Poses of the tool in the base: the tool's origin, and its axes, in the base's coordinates. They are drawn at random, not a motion.
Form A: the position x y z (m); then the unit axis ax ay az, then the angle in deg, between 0 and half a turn.
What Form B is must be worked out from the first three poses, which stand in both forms.
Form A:
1: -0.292 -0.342 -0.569 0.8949 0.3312 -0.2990 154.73
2: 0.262 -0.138 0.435 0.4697 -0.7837 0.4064 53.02
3: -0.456 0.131 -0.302 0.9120 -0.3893 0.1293 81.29
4: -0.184 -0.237 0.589 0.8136 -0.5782 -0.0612 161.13
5: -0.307 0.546 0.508 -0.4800 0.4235 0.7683 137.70
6: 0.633 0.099 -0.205 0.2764 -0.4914 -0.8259 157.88
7: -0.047 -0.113 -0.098 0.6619 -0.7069 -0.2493 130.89
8: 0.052 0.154 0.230 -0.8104 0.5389 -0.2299 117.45
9: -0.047 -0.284 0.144 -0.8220 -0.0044 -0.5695 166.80
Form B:
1: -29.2 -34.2 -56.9 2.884 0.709 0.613
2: 26.2 -13.8 43.5 0.356 -0.778 0.253
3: -45.6 13.1 -30.2 1.380 -0.506 -0.200
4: -18.4 -23.7 58.9 2.802 -0.090 -1.220
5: -30.7 54.6 50.8 0.702 1.185 2.692
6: 63.3 9.9 -20.5 1.158 0.258 -2.508
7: -4.7 -11.3 -9.8 2.179 -0.264 -1.498
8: 5.2 15.4 23.0 -1.974 0.208 -1.036
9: -4.7 -28.4 14.4 -2.640 -1.181 -0.329
